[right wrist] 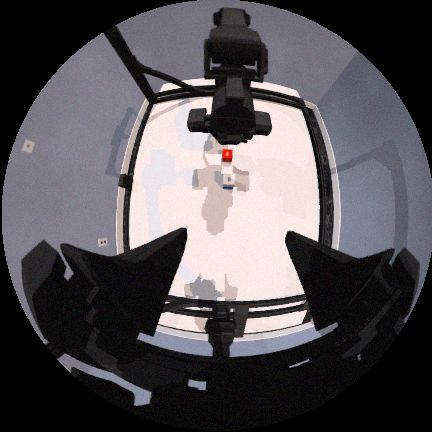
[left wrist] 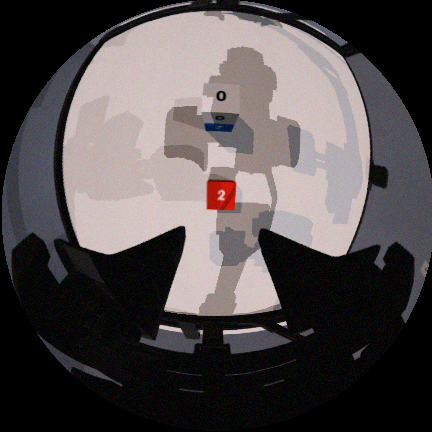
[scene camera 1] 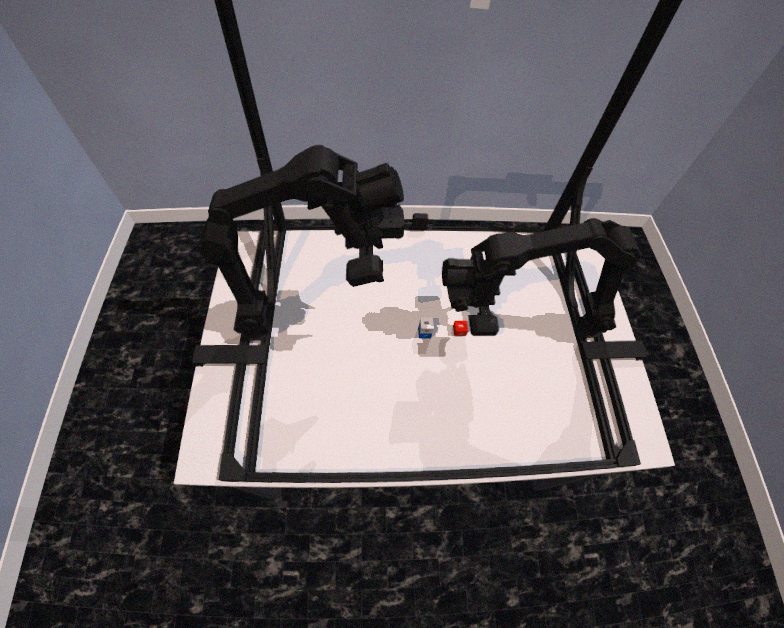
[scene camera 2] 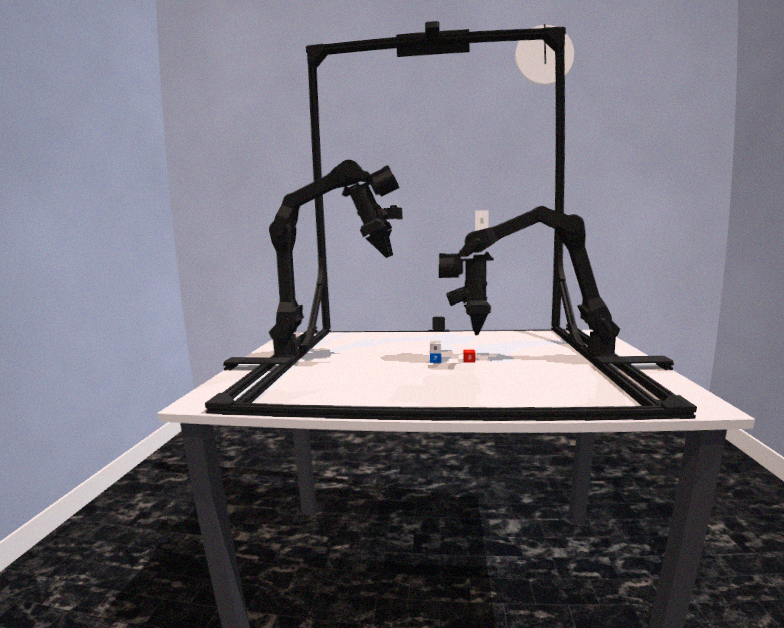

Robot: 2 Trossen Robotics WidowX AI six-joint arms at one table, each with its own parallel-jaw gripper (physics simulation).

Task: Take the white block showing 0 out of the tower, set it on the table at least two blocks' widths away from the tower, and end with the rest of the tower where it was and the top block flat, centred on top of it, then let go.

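Places are measured from the left arm's base along level axes (x ahead, y left, z up), in millimetres.
Pixels of known places: left gripper, fingertip midpoint: (left wrist: 222, 232) (scene camera 1: 472, 316) (scene camera 2: 475, 332); right gripper, fingertip midpoint: (right wrist: 237, 234) (scene camera 1: 381, 264) (scene camera 2: 389, 256); left arm's base, link origin: (left wrist: 212, 325) (scene camera 1: 588, 327) (scene camera 2: 601, 353); right arm's base, link origin: (right wrist: 220, 311) (scene camera 1: 255, 329) (scene camera 2: 285, 354).
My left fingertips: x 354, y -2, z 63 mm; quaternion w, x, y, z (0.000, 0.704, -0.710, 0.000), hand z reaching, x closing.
Observation:
Ahead of a thing's pixels: the offset from my left fingertips to its top centre. "*": to the spot under its first point. Level surfaces: height alone.
The white block {dx +113, dy +5, dz -24 mm} (scene camera 1: 426, 323) (scene camera 2: 435, 347) (left wrist: 221, 98) (right wrist: 228, 179) showing 0 sits on the blue block {dx +113, dy +5, dz -53 mm} (scene camera 1: 425, 334) (scene camera 2: 435, 357) (left wrist: 218, 127) (right wrist: 228, 187) showing 7. The red block {dx +18, dy +0, dz -53 mm} (scene camera 1: 460, 328) (scene camera 2: 469, 355) (left wrist: 221, 195) (right wrist: 227, 155) showing 2 lies flat on the table, apart from that stack, to its right in the scene views. My left gripper (scene camera 1: 484, 325) (scene camera 2: 477, 333) (left wrist: 222, 232) is open and empty, above the table and a little right of the red block in the scene views. My right gripper (scene camera 1: 364, 270) (scene camera 2: 390, 255) (right wrist: 237, 234) is open and empty, high up left of the stack.
The white table {dz -82 mm} (scene camera 1: 327, 418) (scene camera 2: 458, 392) has a dark frame rail {* dx +123, dy +367, dz -62 mm} (scene camera 1: 431, 472) (scene camera 2: 451, 412) along its front edge. Dark uprights stand near both arm mounts. The left arm hangs over the table beside the red block; arm shadows fall around the blocks.

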